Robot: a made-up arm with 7 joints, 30 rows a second.
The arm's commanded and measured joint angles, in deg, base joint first. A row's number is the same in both.
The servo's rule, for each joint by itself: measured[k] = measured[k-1] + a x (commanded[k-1-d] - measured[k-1]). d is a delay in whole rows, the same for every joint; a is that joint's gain. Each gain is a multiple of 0.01, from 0.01 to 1. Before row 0 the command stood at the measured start. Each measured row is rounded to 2 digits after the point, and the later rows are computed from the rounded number. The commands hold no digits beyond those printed.
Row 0, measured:
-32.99, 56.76, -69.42, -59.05, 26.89, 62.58, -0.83
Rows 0 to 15, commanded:
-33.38, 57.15, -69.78, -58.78, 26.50, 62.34, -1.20
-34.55, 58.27, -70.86, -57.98, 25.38, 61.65, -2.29
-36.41, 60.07, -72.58, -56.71, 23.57, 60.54, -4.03
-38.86, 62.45, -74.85, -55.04, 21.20, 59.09, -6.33
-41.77, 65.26, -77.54, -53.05, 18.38, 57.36, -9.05
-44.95, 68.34, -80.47, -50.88, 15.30, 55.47, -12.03
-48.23, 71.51, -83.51, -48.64, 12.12, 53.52, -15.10
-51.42, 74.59, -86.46, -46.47, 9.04, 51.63, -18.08
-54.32, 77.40, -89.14, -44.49, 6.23, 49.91, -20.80
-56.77, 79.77, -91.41, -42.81, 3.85, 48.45, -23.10
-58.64, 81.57, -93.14, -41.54, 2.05, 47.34, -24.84
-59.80, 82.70, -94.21, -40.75, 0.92, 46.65, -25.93
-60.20, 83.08, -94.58, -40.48, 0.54, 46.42, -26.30
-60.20, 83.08, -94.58, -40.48, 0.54, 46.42, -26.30
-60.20, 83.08, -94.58, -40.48, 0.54, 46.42, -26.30
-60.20, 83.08, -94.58, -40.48, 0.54, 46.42, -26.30
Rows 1 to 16, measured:
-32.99, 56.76, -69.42, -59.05, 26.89, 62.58, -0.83
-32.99, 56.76, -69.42, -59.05, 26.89, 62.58, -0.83
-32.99, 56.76, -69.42, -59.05, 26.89, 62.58, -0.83
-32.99, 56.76, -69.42, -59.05, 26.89, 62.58, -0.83
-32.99, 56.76, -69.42, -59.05, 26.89, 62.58, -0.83
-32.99, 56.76, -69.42, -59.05, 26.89, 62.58, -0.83
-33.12, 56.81, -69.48, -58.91, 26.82, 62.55, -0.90
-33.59, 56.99, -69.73, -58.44, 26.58, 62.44, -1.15
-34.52, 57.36, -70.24, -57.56, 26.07, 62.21, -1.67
-35.95, 57.97, -71.07, -56.27, 25.24, 61.84, -2.51
-37.87, 58.84, -72.23, -54.63, 24.07, 61.30, -3.69
-40.21, 59.98, -73.71, -52.72, 22.58, 60.60, -5.19
-42.86, 61.36, -75.47, -50.64, 20.80, 59.75, -6.97
-45.68, 62.95, -77.45, -48.51, 18.80, 58.78, -8.97
-48.53, 64.68, -79.55, -46.46, 16.66, 57.72, -11.10
-51.25, 66.49, -81.68, -44.60, 14.48, 56.61, -13.26
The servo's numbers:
d 6
a 0.33 0.12 0.18 0.51 0.17 0.12 0.18

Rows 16 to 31, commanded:
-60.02, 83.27, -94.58, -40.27, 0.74, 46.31, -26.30
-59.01, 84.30, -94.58, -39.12, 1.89, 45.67, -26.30
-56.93, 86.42, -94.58, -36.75, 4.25, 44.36, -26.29
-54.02, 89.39, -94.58, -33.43, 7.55, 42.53, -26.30
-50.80, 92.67, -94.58, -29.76, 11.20, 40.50, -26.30
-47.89, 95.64, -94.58, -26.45, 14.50, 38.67, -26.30
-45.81, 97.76, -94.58, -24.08, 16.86, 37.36, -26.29
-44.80, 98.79, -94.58, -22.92, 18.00, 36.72, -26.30
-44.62, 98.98, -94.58, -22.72, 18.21, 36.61, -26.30
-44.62, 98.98, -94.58, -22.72, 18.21, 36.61, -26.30
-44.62, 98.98, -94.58, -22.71, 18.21, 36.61, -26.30
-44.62, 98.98, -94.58, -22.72, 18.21, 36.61, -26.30
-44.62, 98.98, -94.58, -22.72, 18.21, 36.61, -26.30
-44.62, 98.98, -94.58, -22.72, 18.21, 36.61, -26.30
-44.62, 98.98, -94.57, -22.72, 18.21, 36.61, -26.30
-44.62, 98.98, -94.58, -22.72, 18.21, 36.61, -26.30
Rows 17 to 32, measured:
-53.69, 68.30, -83.74, -43.04, 12.37, 55.50, -15.34
-55.71, 70.03, -85.62, -41.87, 10.42, 54.44, -17.25
-57.19, 71.60, -87.23, -41.16, 8.74, 53.48, -18.88
-58.18, 72.98, -88.55, -40.81, 7.35, 52.63, -20.22
-58.85, 74.19, -89.64, -40.64, 6.19, 51.88, -21.31
-59.30, 75.26, -90.53, -40.56, 5.23, 51.22, -22.21
-59.54, 76.22, -91.26, -40.41, 4.47, 50.63, -22.95
-59.37, 77.19, -91.86, -39.75, 4.03, 50.03, -23.55
-58.56, 78.30, -92.35, -38.22, 4.07, 49.35, -24.04
-57.06, 79.63, -92.75, -35.78, 4.66, 48.53, -24.45
-54.99, 81.19, -93.08, -32.71, 5.77, 47.57, -24.78
-52.65, 82.92, -93.35, -29.52, 7.25, 46.50, -25.05
-50.39, 84.70, -93.57, -26.75, 8.88, 45.40, -25.27
-48.55, 86.39, -93.75, -24.80, 10.43, 44.36, -25.46
-47.25, 87.90, -93.90, -23.74, 11.75, 43.43, -25.61
-46.38, 89.23, -94.02, -23.22, 12.85, 42.61, -25.73

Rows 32 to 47, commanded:
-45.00, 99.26, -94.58, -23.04, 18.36, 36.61, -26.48
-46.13, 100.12, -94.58, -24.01, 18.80, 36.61, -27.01
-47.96, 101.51, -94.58, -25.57, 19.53, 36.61, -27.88
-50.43, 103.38, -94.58, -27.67, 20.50, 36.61, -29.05
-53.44, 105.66, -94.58, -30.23, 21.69, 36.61, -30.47
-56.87, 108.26, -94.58, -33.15, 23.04, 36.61, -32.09
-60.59, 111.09, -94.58, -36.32, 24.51, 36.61, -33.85
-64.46, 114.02, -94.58, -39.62, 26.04, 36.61, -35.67
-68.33, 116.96, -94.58, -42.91, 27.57, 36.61, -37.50
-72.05, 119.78, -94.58, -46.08, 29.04, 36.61, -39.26
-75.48, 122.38, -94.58, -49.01, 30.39, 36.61, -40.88
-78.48, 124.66, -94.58, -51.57, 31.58, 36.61, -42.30
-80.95, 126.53, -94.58, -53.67, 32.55, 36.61, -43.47
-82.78, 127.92, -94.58, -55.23, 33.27, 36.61, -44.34
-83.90, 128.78, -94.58, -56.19, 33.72, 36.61, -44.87
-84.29, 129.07, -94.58, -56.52, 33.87, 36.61, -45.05
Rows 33 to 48, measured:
-45.80, 90.40, -94.12, -22.96, 13.76, 41.89, -25.83
-45.41, 91.43, -94.20, -22.84, 14.52, 41.26, -25.91
-45.15, 92.34, -94.27, -22.78, 15.15, 40.70, -25.98
-44.98, 93.14, -94.33, -22.75, 15.67, 40.21, -26.04
-44.86, 93.84, -94.37, -22.73, 16.10, 39.78, -26.09
-44.78, 94.46, -94.41, -22.72, 16.46, 39.40, -26.13
-44.85, 95.04, -94.44, -22.88, 16.78, 39.07, -26.19
-45.27, 95.65, -94.47, -23.46, 17.12, 38.77, -26.34
-46.16, 96.35, -94.49, -24.54, 17.53, 38.51, -26.62
-47.57, 97.19, -94.51, -26.14, 18.03, 38.28, -27.06
-49.51, 98.21, -94.52, -28.23, 18.65, 38.08, -27.67
-51.94, 99.42, -94.53, -30.74, 19.40, 37.90, -28.47
-54.79, 100.82, -94.54, -33.59, 20.27, 37.75, -29.44
-57.98, 102.40, -94.55, -36.67, 21.25, 37.61, -30.56
-61.40, 104.15, -94.56, -39.85, 22.32, 37.49, -31.81
-64.91, 106.03, -94.56, -43.03, 23.46, 37.38, -33.15

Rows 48 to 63, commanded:
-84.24, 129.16, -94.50, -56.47, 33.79, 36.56, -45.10
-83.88, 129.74, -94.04, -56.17, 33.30, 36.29, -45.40
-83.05, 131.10, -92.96, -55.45, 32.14, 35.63, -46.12
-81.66, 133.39, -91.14, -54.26, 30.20, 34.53, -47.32
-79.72, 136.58, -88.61, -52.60, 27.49, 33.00, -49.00
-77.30, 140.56, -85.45, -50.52, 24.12, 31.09, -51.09
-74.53, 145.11, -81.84, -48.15, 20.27, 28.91, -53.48
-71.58, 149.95, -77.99, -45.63, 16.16, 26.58, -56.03
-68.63, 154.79, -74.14, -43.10, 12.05, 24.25, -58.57
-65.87, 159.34, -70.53, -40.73, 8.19, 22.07, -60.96
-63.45, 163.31, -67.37, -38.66, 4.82, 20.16, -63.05
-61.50, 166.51, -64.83, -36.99, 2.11, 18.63, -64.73
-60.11, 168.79, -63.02, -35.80, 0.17, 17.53, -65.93
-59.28, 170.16, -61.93, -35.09, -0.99, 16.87, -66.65
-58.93, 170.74, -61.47, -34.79, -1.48, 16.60, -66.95
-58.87, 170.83, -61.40, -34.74, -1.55, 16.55, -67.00
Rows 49 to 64, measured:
-68.40, 107.99, -94.56, -46.08, 24.64, 37.29, -34.54
-71.73, 109.99, -94.56, -48.88, 25.82, 37.21, -35.94
-74.77, 111.97, -94.56, -51.32, 26.96, 37.14, -37.30
-77.41, 113.88, -94.56, -53.31, 28.03, 37.08, -38.57
-79.55, 115.67, -94.56, -54.78, 29.00, 37.02, -39.70
-81.11, 117.28, -94.56, -55.67, 29.83, 36.97, -40.66
-82.14, 118.71, -94.55, -56.08, 30.50, 36.92, -41.46
-82.71, 120.03, -94.46, -56.13, 30.98, 36.84, -42.17
-82.82, 121.36, -94.19, -55.78, 31.18, 36.69, -42.88
-82.44, 122.80, -93.64, -55.00, 31.01, 36.43, -43.68
-81.54, 124.45, -92.73, -53.78, 30.41, 36.02, -44.64
-80.14, 126.38, -91.42, -52.12, 29.34, 35.43, -45.80
-78.29, 128.63, -89.70, -50.10, 27.80, 34.65, -47.18
-76.08, 131.19, -87.59, -47.82, 25.82, 33.68, -48.77
-73.62, 134.02, -85.17, -45.41, 23.48, 32.55, -50.53
-71.06, 137.06, -82.53, -43.02, 20.88, 31.29, -52.41

